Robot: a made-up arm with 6 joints. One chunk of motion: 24 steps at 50 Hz.
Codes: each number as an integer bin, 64 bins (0 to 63) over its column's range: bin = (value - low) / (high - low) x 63, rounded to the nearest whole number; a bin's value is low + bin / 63 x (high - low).
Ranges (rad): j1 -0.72..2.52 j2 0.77..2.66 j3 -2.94..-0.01 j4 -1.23..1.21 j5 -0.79..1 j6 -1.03..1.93
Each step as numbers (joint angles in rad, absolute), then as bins.
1 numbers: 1.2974 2.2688 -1.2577 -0.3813 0.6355 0.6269
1 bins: 39 50 36 22 50 35
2 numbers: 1.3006 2.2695 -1.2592 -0.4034 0.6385 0.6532
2 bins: 39 50 36 21 50 36
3 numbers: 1.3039 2.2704 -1.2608 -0.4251 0.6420 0.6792
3 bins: 39 50 36 21 50 36
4 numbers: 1.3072 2.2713 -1.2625 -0.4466 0.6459 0.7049
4 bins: 39 50 36 20 51 37
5 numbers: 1.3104 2.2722 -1.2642 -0.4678 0.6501 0.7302
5 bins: 39 50 36 20 51 37
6 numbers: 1.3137 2.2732 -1.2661 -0.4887 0.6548 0.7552
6 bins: 40 50 36 19 51 38
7 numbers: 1.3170 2.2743 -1.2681 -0.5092 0.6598 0.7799
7 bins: 40 50 36 19 51 39
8 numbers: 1.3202 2.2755 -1.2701 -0.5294 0.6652 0.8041
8 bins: 40 50 36 18 51 39
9 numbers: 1.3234 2.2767 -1.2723 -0.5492 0.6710 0.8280
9 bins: 40 50 36 18 51 40
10 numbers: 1.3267 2.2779 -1.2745 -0.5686 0.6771 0.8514
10 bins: 40 50 36 17 52 40
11 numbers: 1.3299 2.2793 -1.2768 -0.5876 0.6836 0.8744
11 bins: 40 50 36 17 52 41
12 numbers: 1.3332 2.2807 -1.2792 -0.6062 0.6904 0.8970
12 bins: 40 50 36 16 52 41
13 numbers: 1.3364 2.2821 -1.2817 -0.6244 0.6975 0.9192
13 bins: 40 50 36 16 52 41
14 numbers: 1.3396 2.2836 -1.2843 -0.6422 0.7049 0.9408
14 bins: 40 50 36 15 53 42
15 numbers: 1.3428 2.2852 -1.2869 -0.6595 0.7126 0.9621
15 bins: 40 51 36 15 53 42
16 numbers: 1.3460 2.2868 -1.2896 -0.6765 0.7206 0.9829
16 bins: 40 51 35 14 53 43
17 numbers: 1.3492 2.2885 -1.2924 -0.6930 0.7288 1.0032
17 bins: 40 51 35 14 53 43
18 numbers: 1.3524 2.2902 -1.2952 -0.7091 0.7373 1.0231
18 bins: 40 51 35 13 54 44
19 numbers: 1.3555 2.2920 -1.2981 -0.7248 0.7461 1.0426
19 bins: 40 51 35 13 54 44
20 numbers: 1.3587 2.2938 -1.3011 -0.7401 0.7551 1.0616
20 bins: 40 51 35 13 54 45
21 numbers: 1.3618 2.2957 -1.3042 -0.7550 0.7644 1.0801
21 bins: 40 51 35 12 55 45
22 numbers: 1.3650 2.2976 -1.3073 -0.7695 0.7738 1.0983
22 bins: 41 51 35 12 55 45
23 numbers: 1.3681 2.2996 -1.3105 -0.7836 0.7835 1.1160
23 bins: 41 51 35 12 55 46
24 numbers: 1.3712 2.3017 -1.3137 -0.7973 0.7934 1.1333
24 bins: 41 51 35 11 56 46
